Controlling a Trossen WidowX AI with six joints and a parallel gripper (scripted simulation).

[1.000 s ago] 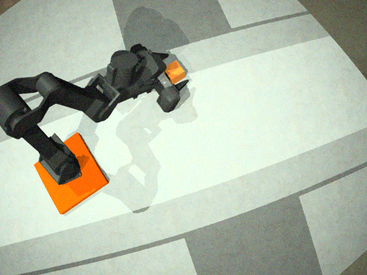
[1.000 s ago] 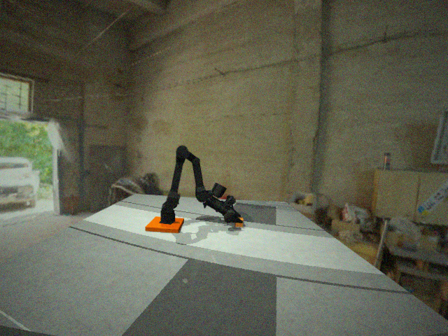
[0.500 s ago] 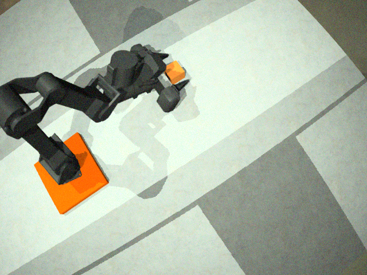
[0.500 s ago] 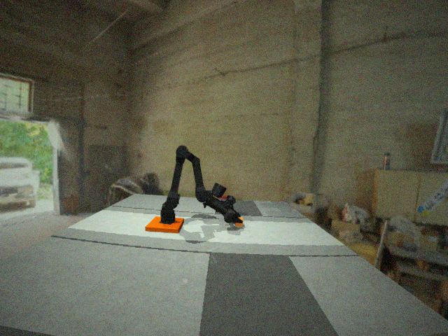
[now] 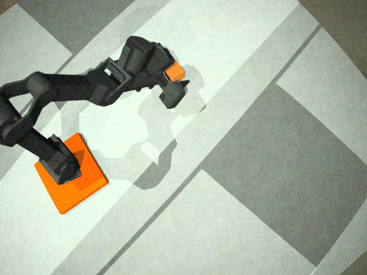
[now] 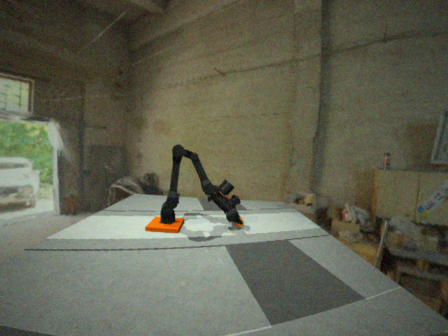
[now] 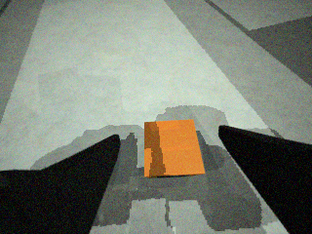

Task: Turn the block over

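The orange block is 2 cm behind my gripper tip and 1 cm below it.
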